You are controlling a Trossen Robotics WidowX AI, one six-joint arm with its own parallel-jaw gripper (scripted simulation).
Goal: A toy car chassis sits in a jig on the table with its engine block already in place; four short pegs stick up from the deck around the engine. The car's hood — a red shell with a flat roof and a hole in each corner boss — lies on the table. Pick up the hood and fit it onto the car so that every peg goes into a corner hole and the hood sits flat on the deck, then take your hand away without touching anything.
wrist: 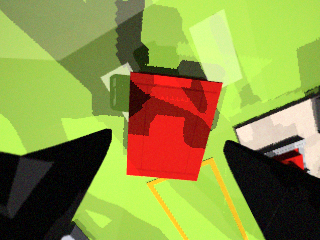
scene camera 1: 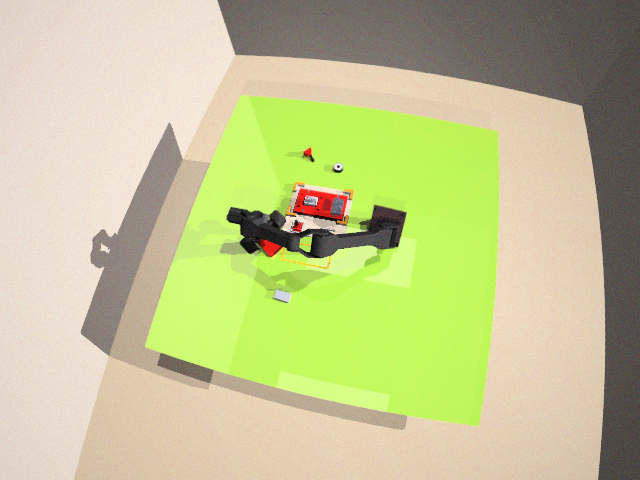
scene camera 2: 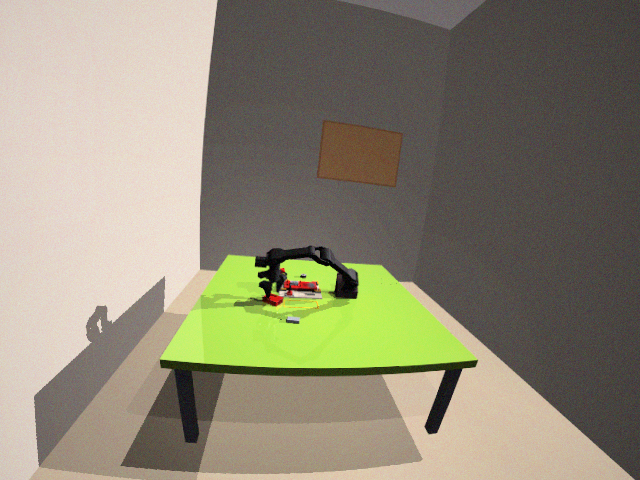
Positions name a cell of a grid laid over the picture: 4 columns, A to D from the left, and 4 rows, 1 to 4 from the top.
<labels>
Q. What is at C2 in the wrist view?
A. A red hood.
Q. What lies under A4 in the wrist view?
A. My gripper.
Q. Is my gripper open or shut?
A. Open.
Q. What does my gripper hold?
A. Nothing.
</labels>
